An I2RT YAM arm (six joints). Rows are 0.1 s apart.
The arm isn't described. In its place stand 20 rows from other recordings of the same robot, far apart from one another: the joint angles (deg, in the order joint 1, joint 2, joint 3, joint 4, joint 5, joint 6), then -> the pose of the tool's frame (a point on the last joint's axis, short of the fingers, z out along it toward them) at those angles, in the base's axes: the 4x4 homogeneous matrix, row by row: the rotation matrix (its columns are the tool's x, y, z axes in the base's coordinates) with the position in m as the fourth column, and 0 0 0 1 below.
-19.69, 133.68, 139.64, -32.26, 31.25, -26.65 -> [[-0.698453 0.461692 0.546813 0.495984], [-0.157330 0.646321 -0.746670 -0.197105], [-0.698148 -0.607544 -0.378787 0.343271], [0 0 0 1]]
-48.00, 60.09, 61.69, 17.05, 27.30, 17.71 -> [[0.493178 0.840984 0.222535 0.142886], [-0.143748 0.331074 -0.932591 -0.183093], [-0.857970 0.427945 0.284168 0.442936], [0 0 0 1]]
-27.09, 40.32, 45.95, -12.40, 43.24, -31.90 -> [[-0.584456 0.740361 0.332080 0.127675], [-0.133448 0.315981 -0.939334 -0.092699], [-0.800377 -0.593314 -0.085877 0.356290], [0 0 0 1]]
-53.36, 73.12, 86.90, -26.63, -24.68, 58.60 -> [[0.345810 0.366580 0.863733 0.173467], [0.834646 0.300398 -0.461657 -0.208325], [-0.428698 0.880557 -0.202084 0.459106], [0 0 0 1]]
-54.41, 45.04, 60.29, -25.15, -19.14, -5.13 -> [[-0.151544 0.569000 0.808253 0.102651], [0.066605 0.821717 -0.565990 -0.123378], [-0.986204 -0.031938 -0.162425 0.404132], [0 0 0 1]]
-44.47, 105.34, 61.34, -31.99, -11.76, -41.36 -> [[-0.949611 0.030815 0.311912 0.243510], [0.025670 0.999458 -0.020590 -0.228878], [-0.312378 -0.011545 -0.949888 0.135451], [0 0 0 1]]
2.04, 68.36, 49.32, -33.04, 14.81, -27.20 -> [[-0.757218 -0.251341 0.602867 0.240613], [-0.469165 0.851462 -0.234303 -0.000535], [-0.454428 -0.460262 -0.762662 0.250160], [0 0 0 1]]
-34.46, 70.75, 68.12, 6.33, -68.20, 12.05 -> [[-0.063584 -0.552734 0.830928 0.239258], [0.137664 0.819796 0.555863 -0.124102], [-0.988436 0.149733 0.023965 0.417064], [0 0 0 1]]
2.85, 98.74, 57.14, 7.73, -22.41, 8.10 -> [[-0.602090 -0.280072 0.747694 0.370794], [0.100448 0.902447 0.418926 0.032048], [-0.792084 0.327336 -0.515222 0.197059], [0 0 0 1]]
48.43, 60.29, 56.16, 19.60, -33.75, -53.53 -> [[0.891151 -0.438608 0.116073 0.142917], [-0.002910 0.250302 0.968163 0.190950], [-0.453698 -0.863117 0.221781 0.412630], [0 0 0 1]]
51.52, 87.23, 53.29, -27.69, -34.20, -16.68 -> [[-0.290932 -0.936562 -0.195473 0.166746], [-0.747528 0.095003 0.657401 0.241938], [-0.597126 0.337381 -0.727746 0.199161], [0 0 0 1]]
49.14, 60.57, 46.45, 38.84, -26.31, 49.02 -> [[-0.531253 -0.823875 0.197485 0.144240], [0.420263 -0.053873 0.905802 0.190870], [-0.735628 0.564205 0.374864 0.386143], [0 0 0 1]]
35.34, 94.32, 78.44, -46.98, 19.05, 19.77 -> [[-0.826984 -0.154689 0.540526 0.284935], [-0.194462 0.980765 -0.016841 0.187800], [-0.527524 -0.119039 -0.841159 0.271627], [0 0 0 1]]
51.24, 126.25, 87.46, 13.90, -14.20, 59.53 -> [[-0.905236 -0.226871 0.359273 0.308155], [0.207135 0.502643 0.839312 0.397765], [-0.371002 0.834194 -0.408018 0.174015], [0 0 0 1]]
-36.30, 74.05, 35.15, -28.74, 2.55, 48.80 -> [[-0.035680 0.959351 0.279952 0.174337], [0.958886 0.111783 -0.260850 -0.130028], [-0.281541 0.259135 -0.923896 0.158856], [0 0 0 1]]
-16.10, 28.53, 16.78, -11.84, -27.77, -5.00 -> [[-0.368661 -0.197749 0.908286 0.136058], [0.026143 0.974518 0.222780 -0.022007], [-0.929196 0.105876 -0.354097 0.206224], [0 0 0 1]]
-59.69, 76.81, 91.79, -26.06, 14.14, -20.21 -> [[-0.422019 0.865645 0.269366 0.137548], [0.058130 0.322347 -0.944835 -0.252523], [-0.904721 -0.383080 -0.186357 0.470970], [0 0 0 1]]
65.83, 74.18, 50.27, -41.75, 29.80, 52.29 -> [[-0.788156 -0.137825 0.599845 0.114225], [-0.079519 0.989239 0.122813 0.211309], [-0.610316 0.049097 -0.790635 0.227486], [0 0 0 1]]
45.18, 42.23, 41.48, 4.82, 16.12, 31.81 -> [[-0.213773 -0.439560 0.872404 0.132628], [0.503269 0.715862 0.484007 0.119442], [-0.837270 0.542521 0.068185 0.355405], [0 0 0 1]]
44.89, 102.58, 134.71, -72.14, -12.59, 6.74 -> [[-0.547058 -0.748022 0.375753 0.232819], [-0.383284 0.622890 0.681983 0.242880], [-0.744192 0.229064 -0.627462 0.482361], [0 0 0 1]]
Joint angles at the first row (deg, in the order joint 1, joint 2, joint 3, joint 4, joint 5, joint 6):
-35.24, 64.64, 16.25, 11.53, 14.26, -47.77
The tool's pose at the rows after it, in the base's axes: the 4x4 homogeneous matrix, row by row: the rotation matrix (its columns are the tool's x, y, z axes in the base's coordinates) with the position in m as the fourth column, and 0 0 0 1 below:
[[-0.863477 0.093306 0.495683 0.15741], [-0.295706 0.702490 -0.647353 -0.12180], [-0.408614 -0.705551 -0.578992 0.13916], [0 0 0 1]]
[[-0.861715 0.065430 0.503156 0.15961], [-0.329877 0.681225 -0.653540 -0.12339], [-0.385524 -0.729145 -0.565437 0.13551], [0 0 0 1]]
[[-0.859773 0.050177 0.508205 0.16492], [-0.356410 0.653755 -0.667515 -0.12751], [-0.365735 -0.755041 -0.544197 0.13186], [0 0 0 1]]
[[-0.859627 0.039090 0.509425 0.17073], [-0.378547 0.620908 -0.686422 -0.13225], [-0.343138 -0.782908 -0.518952 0.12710], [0 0 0 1]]
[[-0.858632 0.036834 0.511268 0.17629], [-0.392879 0.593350 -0.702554 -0.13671], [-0.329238 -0.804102 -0.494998 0.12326], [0 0 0 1]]
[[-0.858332 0.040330 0.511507 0.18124], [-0.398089 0.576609 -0.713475 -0.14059], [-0.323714 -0.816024 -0.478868 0.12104], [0 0 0 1]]
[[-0.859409 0.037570 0.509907 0.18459], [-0.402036 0.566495 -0.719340 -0.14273], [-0.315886 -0.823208 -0.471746 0.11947], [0 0 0 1]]
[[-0.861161 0.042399 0.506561 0.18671], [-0.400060 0.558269 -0.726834 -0.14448], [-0.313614 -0.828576 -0.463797 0.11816], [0 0 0 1]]
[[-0.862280 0.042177 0.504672 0.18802], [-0.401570 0.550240 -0.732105 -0.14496], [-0.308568 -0.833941 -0.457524 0.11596], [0 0 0 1]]
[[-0.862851 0.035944 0.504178 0.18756], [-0.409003 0.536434 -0.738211 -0.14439], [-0.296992 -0.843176 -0.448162 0.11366], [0 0 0 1]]
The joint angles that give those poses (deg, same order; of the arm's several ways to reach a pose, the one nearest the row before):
-35.24, 64.88, 15.03, 13.21, 14.04, -49.69
-35.25, 66.89, 14.48, 16.75, 14.09, -52.23
-35.24, 70.48, 14.50, 21.76, 14.59, -54.43
-35.24, 74.78, 14.57, 27.64, 15.47, -56.66
-35.24, 78.67, 14.87, 32.77, 16.19, -58.22
-35.24, 81.56, 15.51, 36.05, 16.71, -58.94
-35.13, 83.33, 16.01, 37.74, 17.15, -59.50
-35.11, 84.68, 16.30, 39.26, 17.65, -59.68
-34.96, 85.95, 16.25, 40.93, 18.11, -60.01
-34.85, 86.87, 15.70, 42.96, 18.52, -60.93

